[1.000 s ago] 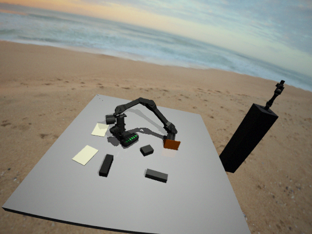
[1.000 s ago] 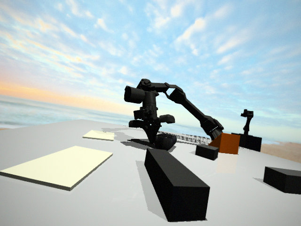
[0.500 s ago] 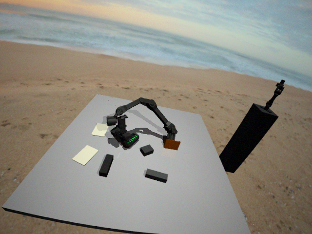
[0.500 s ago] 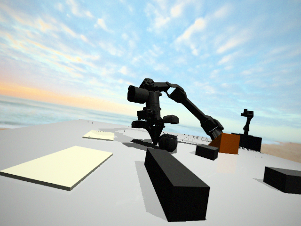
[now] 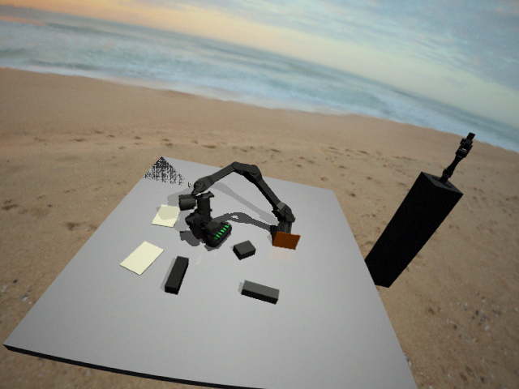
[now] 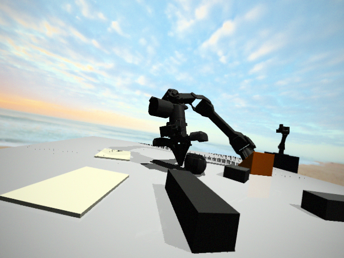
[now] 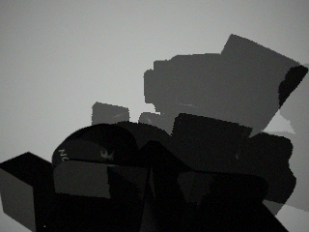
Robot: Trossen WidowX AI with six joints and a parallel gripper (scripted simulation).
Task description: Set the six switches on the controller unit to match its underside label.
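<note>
Now: gripper tip 19 cm past the small dark block, 2 cm to the right of it and 1 cm below it. From my gripper tip the other things lie so: long black block (3 cm ahead, 24 cm to the left, 1 cm above); then grey block (29 cm behind, 21 cm to the left, 1 cm above).
</note>
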